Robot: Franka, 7 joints.
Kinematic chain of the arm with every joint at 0, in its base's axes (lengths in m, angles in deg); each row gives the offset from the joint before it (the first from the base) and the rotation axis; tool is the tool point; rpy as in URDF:
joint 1: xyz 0 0 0.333 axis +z
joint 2: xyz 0 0 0 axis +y
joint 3: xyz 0 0 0.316 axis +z
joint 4: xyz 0.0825 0 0 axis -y
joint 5: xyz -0.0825 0 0.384 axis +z
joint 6: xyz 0 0 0 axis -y
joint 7: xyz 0.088 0 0 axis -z
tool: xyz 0 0 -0.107 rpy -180 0 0
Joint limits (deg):
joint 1: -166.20..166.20
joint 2: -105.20..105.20
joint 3: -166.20..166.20
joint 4: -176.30..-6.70
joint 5: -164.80..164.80
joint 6: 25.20..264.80
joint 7: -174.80..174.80
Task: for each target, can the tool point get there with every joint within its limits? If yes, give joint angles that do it. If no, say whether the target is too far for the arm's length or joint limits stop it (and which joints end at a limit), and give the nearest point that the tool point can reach.
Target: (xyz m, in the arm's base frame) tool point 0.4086 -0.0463 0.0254
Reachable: yes | joints 121.09 -68.17 -128.25 -117.13 127.12 200.58 10.62
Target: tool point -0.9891 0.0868 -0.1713
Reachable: no: too far | nearest point -0.7620 0.0669 -0.0555 | short by 0.256 m
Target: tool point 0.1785 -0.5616 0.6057
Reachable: yes | joints -14.98 36.63 -64.91 -82.25 109.83 217.68 128.10
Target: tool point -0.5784 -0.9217 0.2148
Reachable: no: too far | nearest point -0.4533 -0.7224 0.2404 | short by 0.237 m
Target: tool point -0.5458 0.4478 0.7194
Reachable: yes | joints -74.11 -76.06 -65.13 -53.13 -131.57 165.85 -86.43
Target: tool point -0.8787 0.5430 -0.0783
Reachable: no: too far | nearest point -0.6780 0.4190 0.0156 | short by 0.254 m
